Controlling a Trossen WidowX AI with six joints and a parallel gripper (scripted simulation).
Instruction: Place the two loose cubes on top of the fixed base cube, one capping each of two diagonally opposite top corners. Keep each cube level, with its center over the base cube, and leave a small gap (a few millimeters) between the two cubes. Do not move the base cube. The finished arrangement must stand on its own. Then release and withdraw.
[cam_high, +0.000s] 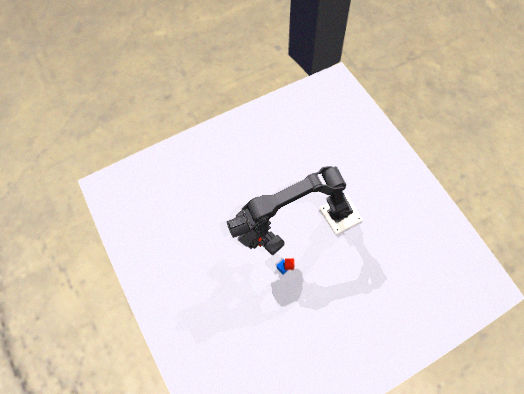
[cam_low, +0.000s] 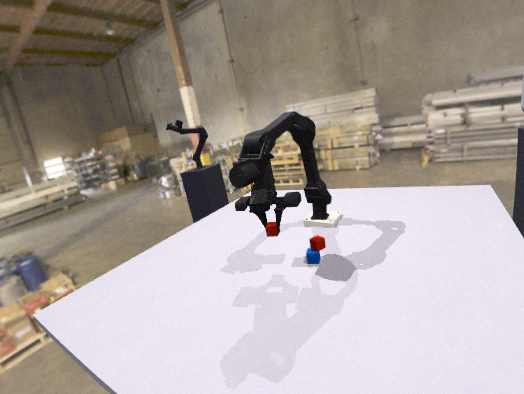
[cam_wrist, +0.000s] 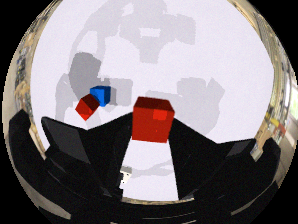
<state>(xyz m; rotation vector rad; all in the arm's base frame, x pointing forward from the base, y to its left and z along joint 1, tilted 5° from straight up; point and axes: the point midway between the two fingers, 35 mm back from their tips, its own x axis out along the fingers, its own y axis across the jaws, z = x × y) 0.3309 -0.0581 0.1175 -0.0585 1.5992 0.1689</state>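
The blue base cube lies 30 mm behind my gripper tip, 100 mm to the left of it and 100 mm below it. The rest, counted from my gripper tip: red cube: right at my gripper tip.
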